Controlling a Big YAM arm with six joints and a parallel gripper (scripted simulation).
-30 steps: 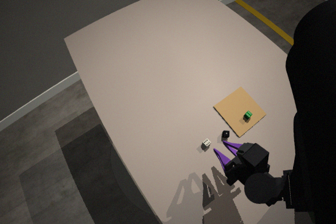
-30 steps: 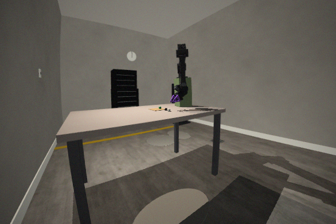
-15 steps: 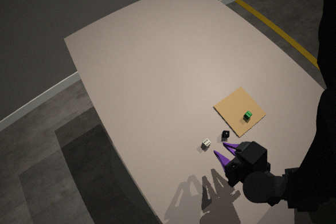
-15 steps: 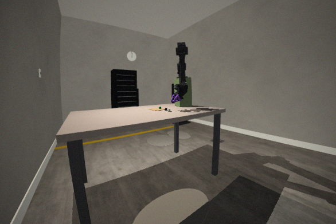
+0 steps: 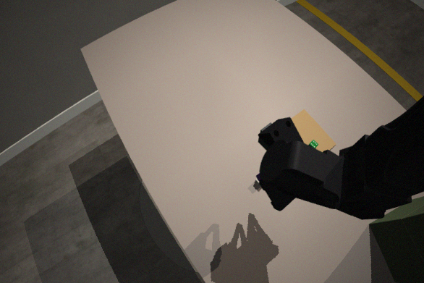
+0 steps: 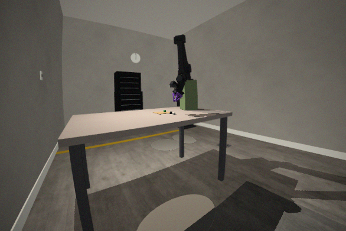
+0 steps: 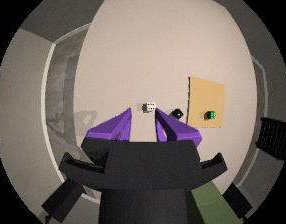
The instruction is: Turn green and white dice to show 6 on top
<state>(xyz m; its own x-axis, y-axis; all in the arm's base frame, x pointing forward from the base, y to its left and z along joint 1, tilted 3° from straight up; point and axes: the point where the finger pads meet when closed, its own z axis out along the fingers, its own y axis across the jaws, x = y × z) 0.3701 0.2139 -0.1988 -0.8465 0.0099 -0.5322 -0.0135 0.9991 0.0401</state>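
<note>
Now: hand 12 cm above the white die, 1 cm to the left of it and 1 cm short of it. Also, from my hand: black die: 12 cm below, 8 cm to the right, 1 cm behind; then tan mat: 19 cm to the right, 12 cm below, 2 cm ahead; then green die: 19 cm to the right, 11 cm below, 1 cm behind.
</note>
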